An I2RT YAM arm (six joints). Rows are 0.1 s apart.
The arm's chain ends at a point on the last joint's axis. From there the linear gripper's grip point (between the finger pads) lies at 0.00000 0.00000 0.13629 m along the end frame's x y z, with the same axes.
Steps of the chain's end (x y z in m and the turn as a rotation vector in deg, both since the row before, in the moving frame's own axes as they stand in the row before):
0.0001 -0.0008 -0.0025 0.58 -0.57 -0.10
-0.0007 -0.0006 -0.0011 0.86 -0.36 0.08
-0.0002 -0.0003 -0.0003 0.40 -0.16 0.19
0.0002 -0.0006 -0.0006 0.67 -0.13 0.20
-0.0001 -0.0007 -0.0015 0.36 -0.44 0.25
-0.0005 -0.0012 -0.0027 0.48 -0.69 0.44
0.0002 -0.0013 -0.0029 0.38 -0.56 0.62
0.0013 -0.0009 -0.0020 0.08 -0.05 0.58
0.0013 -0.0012 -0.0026 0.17 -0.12 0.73
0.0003 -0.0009 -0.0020 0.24 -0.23 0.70
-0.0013 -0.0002 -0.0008 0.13 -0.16 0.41
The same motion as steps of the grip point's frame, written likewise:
-0.0013 -0.0022 -0.0025 0.58 -0.57 -0.10
-0.0016 -0.0026 -0.0011 0.86 -0.36 0.08
-0.0006 -0.0013 -0.0003 0.40 -0.16 0.19
-0.0001 -0.0022 -0.0006 0.67 -0.13 0.20
-0.0011 -0.0016 -0.0015 0.36 -0.44 0.25
-0.0021 -0.0023 -0.0027 0.48 -0.69 0.44
-0.0011 -0.0022 -0.0029 0.38 -0.56 0.62
0.0012 -0.0011 -0.0020 0.08 -0.05 0.58
0.0010 -0.0016 -0.0026 0.17 -0.12 0.73
-0.0002 -0.0015 -0.0020 0.24 -0.23 0.70
-0.0017 -0.0005 -0.0008 0.13 -0.16 0.41

